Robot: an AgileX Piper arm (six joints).
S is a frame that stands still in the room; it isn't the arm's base.
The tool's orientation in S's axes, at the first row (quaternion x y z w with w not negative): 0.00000 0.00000 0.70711 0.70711
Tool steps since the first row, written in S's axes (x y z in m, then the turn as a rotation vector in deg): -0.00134 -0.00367 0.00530 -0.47 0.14 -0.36; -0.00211 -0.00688 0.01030 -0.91 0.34 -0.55; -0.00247 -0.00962 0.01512 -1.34 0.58 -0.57; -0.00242 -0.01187 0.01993 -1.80 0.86 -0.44; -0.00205 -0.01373 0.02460 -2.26 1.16 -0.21; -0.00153 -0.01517 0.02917 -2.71 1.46 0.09; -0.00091 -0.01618 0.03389 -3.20 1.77 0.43; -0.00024 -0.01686 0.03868 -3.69 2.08 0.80; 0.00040 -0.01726 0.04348 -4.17 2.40 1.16
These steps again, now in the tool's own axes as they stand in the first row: -0.00367 0.00134 0.00530 0.14 0.47 -0.36; -0.00688 0.00211 0.01030 0.34 0.91 -0.55; -0.00962 0.00247 0.01512 0.58 1.34 -0.57; -0.01187 0.00242 0.01993 0.86 1.80 -0.44; -0.01373 0.00205 0.02460 1.16 2.26 -0.21; -0.01517 0.00153 0.02917 1.46 2.71 0.09; -0.01618 0.00091 0.03389 1.77 3.20 0.43; -0.01686 0.00024 0.03868 2.08 3.69 0.80; -0.01726 -0.00040 0.04348 2.40 4.17 1.16
